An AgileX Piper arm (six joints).
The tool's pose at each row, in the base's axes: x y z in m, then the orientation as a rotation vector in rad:
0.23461 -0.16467 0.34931 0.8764 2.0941 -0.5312
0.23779 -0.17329 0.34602 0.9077 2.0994 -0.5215
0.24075 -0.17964 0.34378 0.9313 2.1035 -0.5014
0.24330 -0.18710 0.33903 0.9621 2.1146 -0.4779
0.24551 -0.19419 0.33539 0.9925 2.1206 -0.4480
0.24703 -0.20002 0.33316 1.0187 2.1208 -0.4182
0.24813 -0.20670 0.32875 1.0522 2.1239 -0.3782
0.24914 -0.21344 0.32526 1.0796 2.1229 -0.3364
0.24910 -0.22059 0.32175 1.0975 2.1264 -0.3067
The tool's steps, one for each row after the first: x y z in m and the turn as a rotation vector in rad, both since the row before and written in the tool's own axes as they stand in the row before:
-0.00231 -0.00323 0.00892 0.0063 0.0184 0.0196
-0.00229 -0.00185 0.00674 -0.0042 0.0160 0.0189
-0.00080 -0.00276 0.00874 -0.0028 0.0256 0.0211
-0.00160 -0.00281 0.00761 -0.0078 0.0225 0.0249
-0.00196 -0.00256 0.00556 -0.0099 0.0163 0.0246
-0.00079 -0.00347 0.00725 -0.0133 0.0242 0.0306
-0.00173 -0.00360 0.00653 -0.0173 0.0193 0.0290
-0.00178 -0.00473 0.00615 -0.0120 0.0170 0.0178

